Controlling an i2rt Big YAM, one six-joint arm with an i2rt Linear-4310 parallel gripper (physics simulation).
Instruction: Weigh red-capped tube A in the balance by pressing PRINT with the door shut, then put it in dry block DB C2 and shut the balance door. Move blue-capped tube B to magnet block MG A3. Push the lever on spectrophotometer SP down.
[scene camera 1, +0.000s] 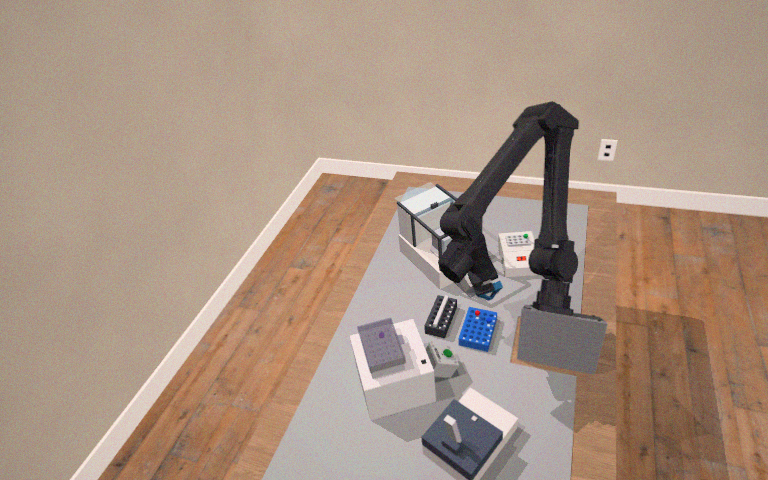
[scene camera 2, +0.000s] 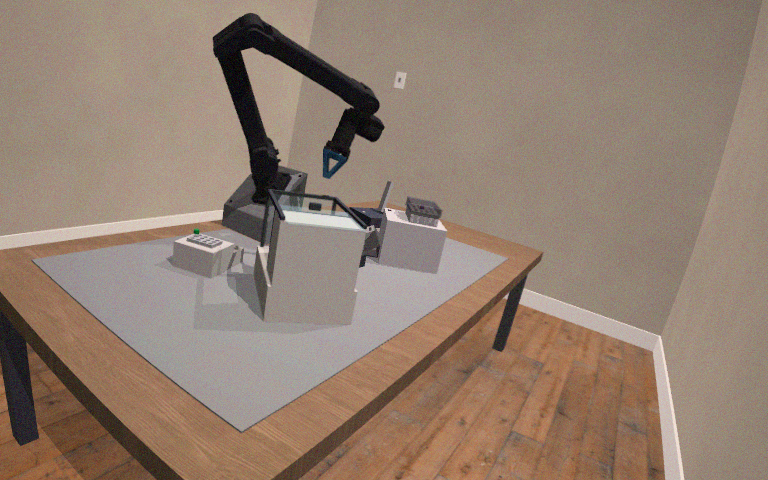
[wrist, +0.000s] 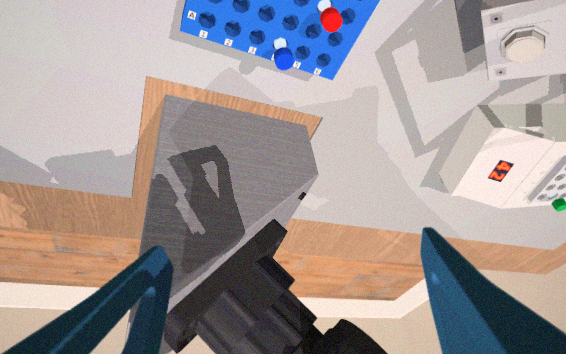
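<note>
My gripper (scene camera 1: 489, 290) (scene camera 2: 334, 164) (wrist: 287, 248) is open and empty, high above the mat between the balance and blue rack. Red-capped tube A (scene camera 1: 477, 312) (wrist: 331, 20) and blue-capped tube B (scene camera 1: 489, 320) (wrist: 284, 59) stand in the blue rack (scene camera 1: 471, 341) (wrist: 187, 27). The glass-sided balance (scene camera 1: 416, 254) (scene camera 2: 311, 277) is partly behind the arm; its door state is unclear. The dry block (scene camera 1: 516, 268) (scene camera 2: 192, 257) (wrist: 477, 175) shows 42 and holds a green-capped tube (scene camera 1: 525, 236) (wrist: 559, 204). A black block with a white bar (scene camera 1: 440, 315) looks like MG. The spectrophotometer's lever (scene camera 1: 453, 429) (scene camera 2: 385, 195) stands raised.
A white box (scene camera 1: 399, 390) (scene camera 2: 413, 243) with a translucent lid (scene camera 1: 380, 345) (scene camera 2: 423, 207) stands beside a small green-button unit (scene camera 1: 444, 359). A panel with a round pale knob (wrist: 522, 46) shows at the wrist view's upper right. The grey arm base (scene camera 1: 560, 339) (wrist: 240, 125) stands at the mat's edge.
</note>
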